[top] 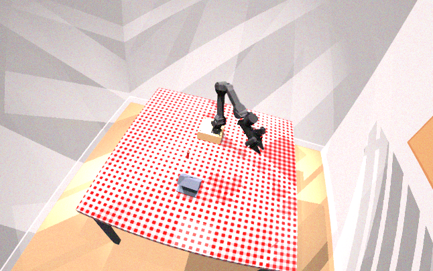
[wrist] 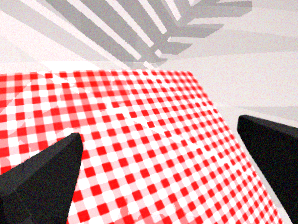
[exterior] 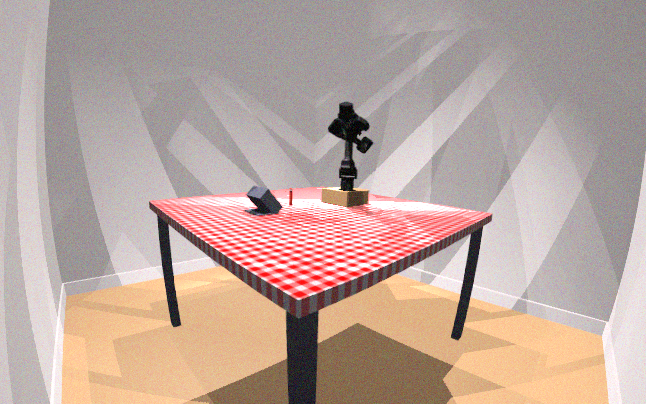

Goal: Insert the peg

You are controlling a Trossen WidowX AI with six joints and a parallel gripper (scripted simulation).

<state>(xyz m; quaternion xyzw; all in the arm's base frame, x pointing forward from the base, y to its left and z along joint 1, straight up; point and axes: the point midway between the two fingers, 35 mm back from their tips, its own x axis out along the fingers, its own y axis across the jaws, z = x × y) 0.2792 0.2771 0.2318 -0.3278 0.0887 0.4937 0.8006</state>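
Now: gripper tip 4 cm past the peg, 43 cm to the left of it and 23 cm above it. Also, from my gripper tip: panel (17 cm ahead, 36 cm to the right, 24 cm below).
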